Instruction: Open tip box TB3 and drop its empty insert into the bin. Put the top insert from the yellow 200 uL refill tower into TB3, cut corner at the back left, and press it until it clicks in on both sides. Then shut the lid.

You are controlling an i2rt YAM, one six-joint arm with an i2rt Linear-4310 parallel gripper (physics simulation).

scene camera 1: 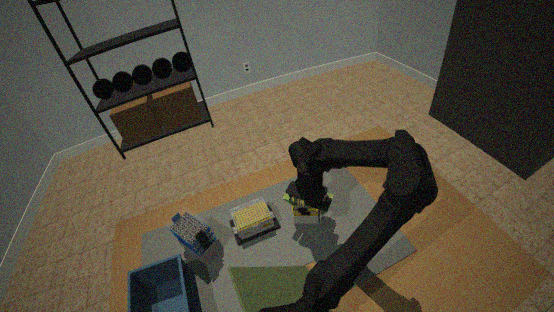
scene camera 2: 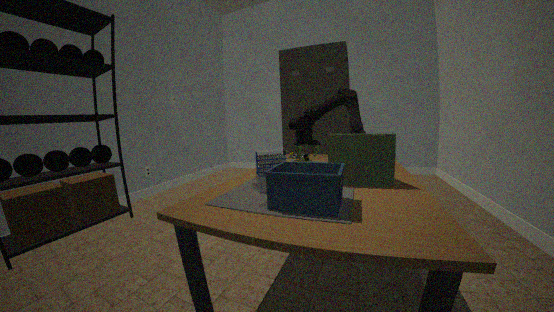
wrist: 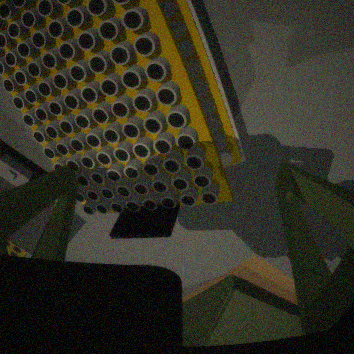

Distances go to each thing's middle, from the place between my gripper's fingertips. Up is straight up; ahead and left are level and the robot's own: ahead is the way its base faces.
I see the tip insert (wrist: 110,95) 50 mm ahead of my hand, 10 mm to the right of it and 10 mm below it. Round my hand: blue bin (scene camera 2: 312,188) (500 mm to the left, 110 mm behind).
